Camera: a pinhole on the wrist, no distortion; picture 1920 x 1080 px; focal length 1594.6 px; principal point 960.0 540.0 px. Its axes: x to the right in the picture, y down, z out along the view. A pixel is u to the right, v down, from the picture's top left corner.
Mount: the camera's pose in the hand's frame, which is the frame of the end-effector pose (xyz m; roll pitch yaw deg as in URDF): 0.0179 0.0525 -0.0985 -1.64 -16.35 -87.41
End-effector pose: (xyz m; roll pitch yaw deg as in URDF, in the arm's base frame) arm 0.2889 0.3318 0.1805 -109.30 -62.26 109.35
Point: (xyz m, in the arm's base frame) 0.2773 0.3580 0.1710
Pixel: 1844 266
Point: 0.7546 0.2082 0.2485
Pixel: behind the camera
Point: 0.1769 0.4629 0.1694
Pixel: 935 862
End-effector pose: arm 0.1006 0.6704 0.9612 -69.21 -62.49 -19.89
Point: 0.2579 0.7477 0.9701
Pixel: 694 898
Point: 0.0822 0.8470 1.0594
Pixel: outside the picture
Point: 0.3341 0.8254 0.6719
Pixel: outside the picture
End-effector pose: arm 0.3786 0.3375 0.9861 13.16 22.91 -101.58
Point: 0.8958 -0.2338 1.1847
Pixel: outside the picture
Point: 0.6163 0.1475 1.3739
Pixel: 419 407
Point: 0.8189 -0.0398 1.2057
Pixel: outside the picture
